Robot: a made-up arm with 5 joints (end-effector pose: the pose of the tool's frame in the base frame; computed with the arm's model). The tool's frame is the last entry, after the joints. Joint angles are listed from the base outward.
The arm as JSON. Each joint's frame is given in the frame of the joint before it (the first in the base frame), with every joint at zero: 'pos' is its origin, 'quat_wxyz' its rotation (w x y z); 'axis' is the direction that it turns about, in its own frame. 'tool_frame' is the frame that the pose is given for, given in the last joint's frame.
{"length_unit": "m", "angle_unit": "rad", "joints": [
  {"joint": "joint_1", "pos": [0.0, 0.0, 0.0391], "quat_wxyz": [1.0, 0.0, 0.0, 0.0], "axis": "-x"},
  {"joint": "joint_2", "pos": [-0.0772, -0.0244, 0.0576], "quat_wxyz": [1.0, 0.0, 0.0, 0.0], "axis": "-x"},
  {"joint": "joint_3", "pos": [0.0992, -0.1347, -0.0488], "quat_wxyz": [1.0, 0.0, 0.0, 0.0], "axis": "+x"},
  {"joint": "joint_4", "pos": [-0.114, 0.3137, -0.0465], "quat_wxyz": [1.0, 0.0, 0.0, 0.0], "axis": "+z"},
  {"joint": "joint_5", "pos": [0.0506, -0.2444, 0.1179], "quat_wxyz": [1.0, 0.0, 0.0, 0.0], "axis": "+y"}
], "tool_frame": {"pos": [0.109, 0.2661, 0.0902], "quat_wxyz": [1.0, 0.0, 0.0, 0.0]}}
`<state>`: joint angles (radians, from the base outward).
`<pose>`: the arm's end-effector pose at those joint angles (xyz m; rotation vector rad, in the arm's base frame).
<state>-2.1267 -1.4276 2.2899 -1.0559 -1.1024</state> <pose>-0.0636 0.4352 0.1455 -0.9449 -1.2102 -0.7247</pose>
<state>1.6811 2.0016 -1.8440 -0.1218 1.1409</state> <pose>0.0873 0.4218 0.2519 0.7395 1.1281 0.3287</pose>
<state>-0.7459 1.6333 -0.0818 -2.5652 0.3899</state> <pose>-0.2359 0.0235 0.0425 0.0899 -1.0170 -2.2404</pose>
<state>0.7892 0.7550 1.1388 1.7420 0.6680</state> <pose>-0.1461 0.4596 0.1021 -0.8730 0.8355 1.5780</pose>
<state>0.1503 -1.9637 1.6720 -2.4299 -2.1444</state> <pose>-0.0140 -0.2291 -0.2454 0.6584 1.0664 -0.4853</pose>
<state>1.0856 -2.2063 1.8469 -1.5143 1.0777</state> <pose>-0.0601 -0.1098 -0.0497 -1.7336 -1.6475 -0.8516</pose>
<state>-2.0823 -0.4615 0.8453 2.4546 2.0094</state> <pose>-0.1722 -0.2563 -0.0684 0.6024 -1.1647 0.4773</pose>
